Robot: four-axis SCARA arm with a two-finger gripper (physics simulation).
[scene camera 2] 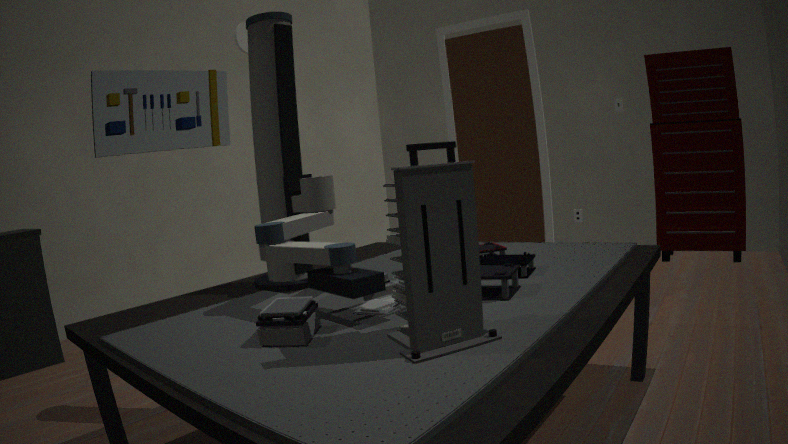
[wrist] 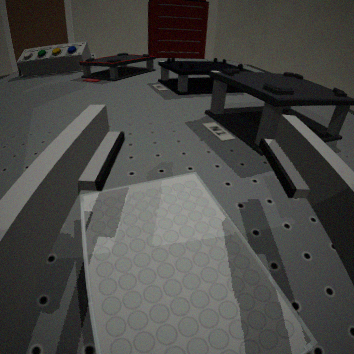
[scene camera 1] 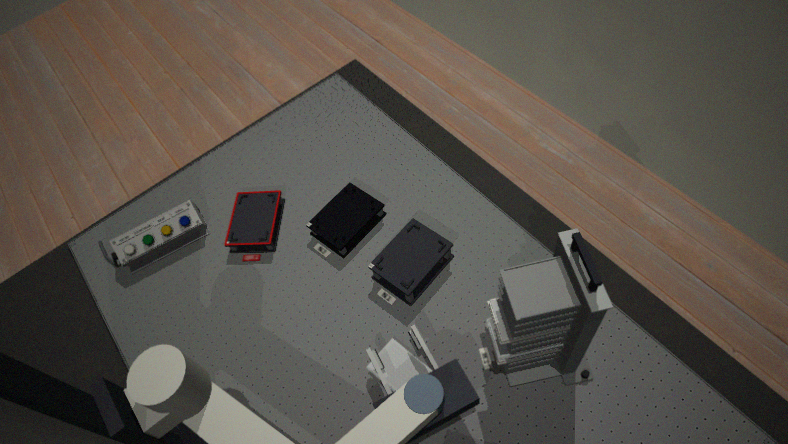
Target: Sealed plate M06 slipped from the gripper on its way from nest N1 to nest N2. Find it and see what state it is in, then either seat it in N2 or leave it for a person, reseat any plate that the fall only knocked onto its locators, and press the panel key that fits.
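Where they show: gripper, between the fingertips: (wrist: 193, 123) (scene camera 1: 390, 338); arm's base, origin of its link: (scene camera 2: 291, 282).
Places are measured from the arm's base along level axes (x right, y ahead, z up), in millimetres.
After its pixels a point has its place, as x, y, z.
Observation:
A pale sealed plate with round wells (scene camera 1: 392, 361) @(128, 513, 27) (scene camera 2: 380, 305) @(181, 531, 27) (wrist: 165, 270) @(159, 512, 27) lies low between my fingers; no M06 label is readable. My gripper (scene camera 1: 390, 338) @(103, 536, 72) (wrist: 193, 123) @(103, 536, 72) is open and straddles it, with a gap at the right finger in the wrist view. The nearest nest (scene camera 1: 413, 256) @(-17, 697, 72) (wrist: 300, 90) @(12, 688, 72), labelled N1, stands beyond the fingertips and bears no plate. The black middle nest (scene camera 1: 347, 217) @(-221, 652, 56) (wrist: 192, 67) @(-174, 611, 59) has a small label, apparently N2, and its top shows no plate. The key panel (scene camera 1: 170, 247) @(-499, 260, 15) (wrist: 55, 65) @(-493, 274, 35) has white, green, yellow and blue keys.
A red-edged nest (scene camera 1: 253, 217) @(-393, 474, 53) (wrist: 117, 60) @(-321, 475, 54) stands between the panel and the middle nest. A tall shelf rack (scene camera 1: 584, 270) @(325, 804, 344) (scene camera 2: 441, 248) @(335, 815, 199) with a black handle stands right of the gripper in scene camera 1. A small grey block (scene camera 2: 285, 334) @(467, 520, 40) with a dark-rimmed top stands at the table's near left in scene camera 2.

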